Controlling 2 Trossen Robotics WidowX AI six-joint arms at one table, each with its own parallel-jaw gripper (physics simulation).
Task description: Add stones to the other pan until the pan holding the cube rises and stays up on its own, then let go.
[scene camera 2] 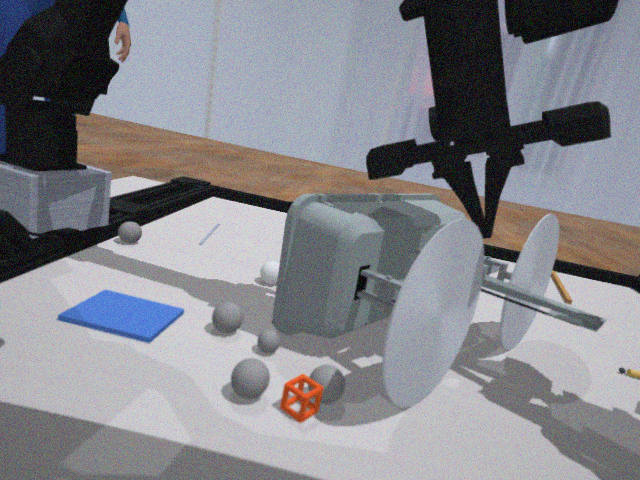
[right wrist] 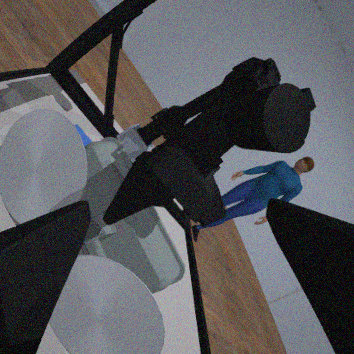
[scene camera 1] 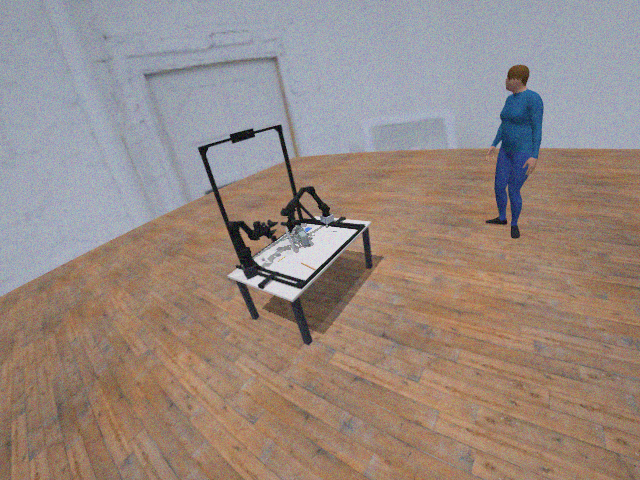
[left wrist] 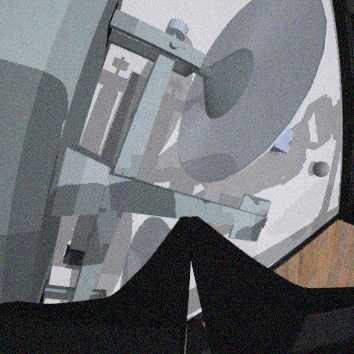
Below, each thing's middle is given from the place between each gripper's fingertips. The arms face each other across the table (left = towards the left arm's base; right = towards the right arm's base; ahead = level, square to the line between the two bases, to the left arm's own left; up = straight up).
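The orange wire cube [scene camera 2: 289, 386] is 23 cm below my right hand, and it is also 22 cm to the left of that hand and 12 cm behind it. As for the blue flat pad [scene camera 2: 112, 312], counted from my right hand it is 39 cm to the left, 7 cm behind and 24 cm below.
From my left hand, I find the orange wire cube 12 cm to the left, 12 cm below and 15 cm behind. The blue flat pad is 29 cm to the left of my left hand, 10 cm behind it and 12 cm below it.
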